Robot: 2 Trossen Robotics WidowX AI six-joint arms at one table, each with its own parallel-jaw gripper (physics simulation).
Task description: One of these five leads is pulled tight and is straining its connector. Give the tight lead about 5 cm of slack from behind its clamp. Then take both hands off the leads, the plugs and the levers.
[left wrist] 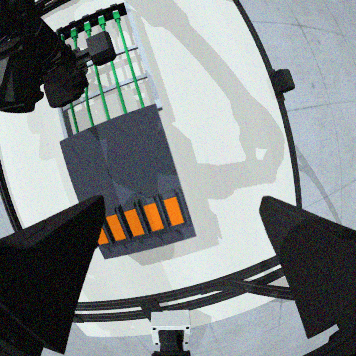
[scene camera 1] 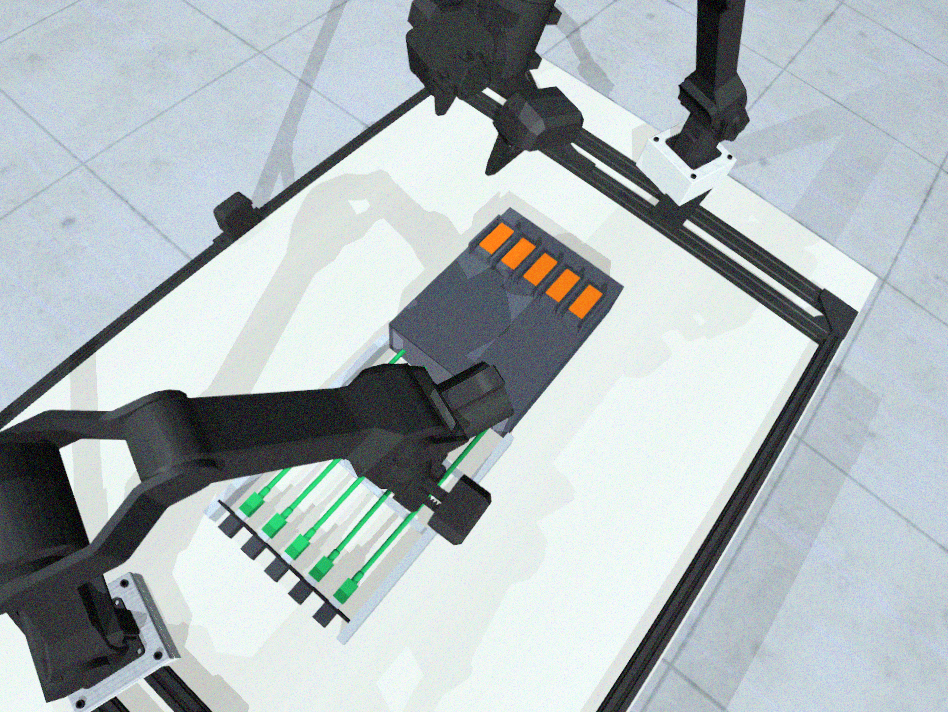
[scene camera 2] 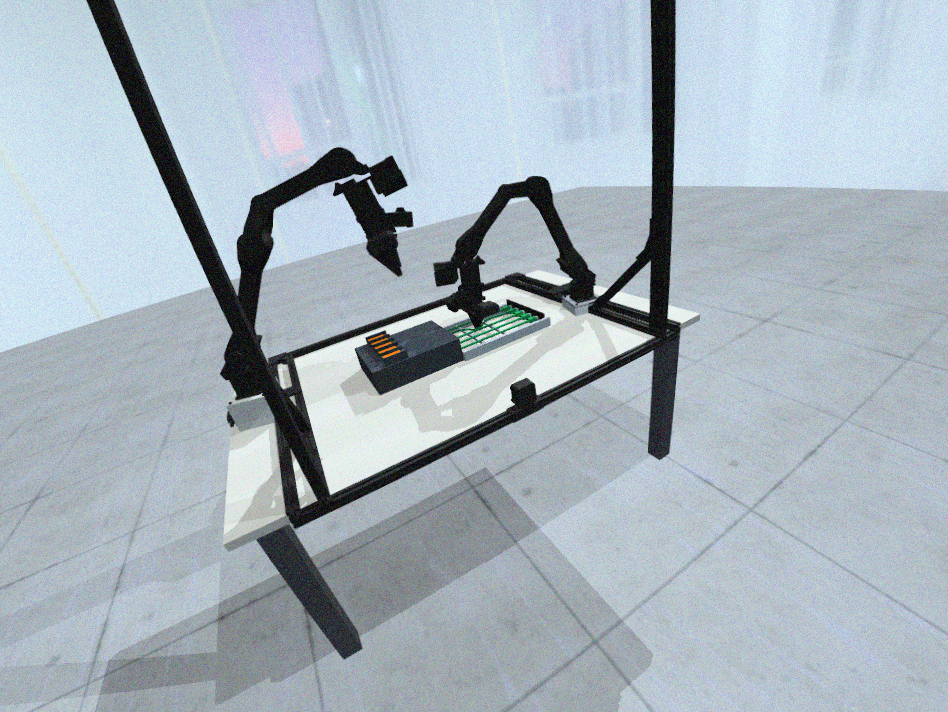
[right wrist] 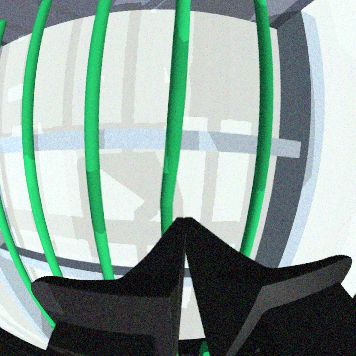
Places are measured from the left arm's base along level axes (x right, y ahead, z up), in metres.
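Pixels of known places: left gripper, fingertip midpoint: (left wrist: 185, 204) (scene camera 1: 464, 143) (scene camera 2: 400, 271); right gripper, fingertip midpoint: (right wrist: 183, 223); left arm's base at its link origin: (left wrist: 170, 335) (scene camera 1: 693, 148) (scene camera 2: 251, 390); right arm's base at its link origin: (scene camera 1: 103, 642) (scene camera 2: 582, 297).
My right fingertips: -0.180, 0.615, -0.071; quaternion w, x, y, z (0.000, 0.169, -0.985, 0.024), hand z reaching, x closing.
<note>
Ahead of a thing's pixels: the offset from my right fingertips to its top centre, as dx, dy, dz. "pt": to the spot under its first point. Level surfaces: height alone.
Five green leads run from plugs {+0.001, +0.137, +0.025} (scene camera 1: 297, 546) on a black strip to a dark clamp box {+0.108, -0.220, +0.083} (scene camera 1: 452, 306) (scene camera 2: 417, 371) (left wrist: 130, 150) with orange levers {+0.124, -0.275, +0.077} (scene camera 1: 540, 269) (scene camera 2: 383, 345) (left wrist: 153, 217). My right gripper (scene camera 2: 478, 323) (right wrist: 183, 223) is shut and empty, low among the leads between box and plugs. In the right wrist view its tips are right beside the fourth lead from the left (right wrist: 175, 110), which bends slightly and passes behind a finger; contact is unclear. That lead {pt +0.027, -0.065, +0.025} (left wrist: 87, 106) also curves in the left wrist view. My left gripper (scene camera 1: 469, 136) (left wrist: 185, 204) is open, high beyond the lever end.
A pale frame (scene camera 1: 383, 590) (scene camera 2: 505, 345) (right wrist: 316, 100) with crossbars surrounds the leads. Black rails edge the table {dz -0.005} (scene camera 1: 651, 459), and a small black block {pt +0.418, +0.005, +0.039} (scene camera 1: 236, 216) (scene camera 2: 523, 392) sits on one rail. The right arm hides parts of several leads in scene camera 1.
</note>
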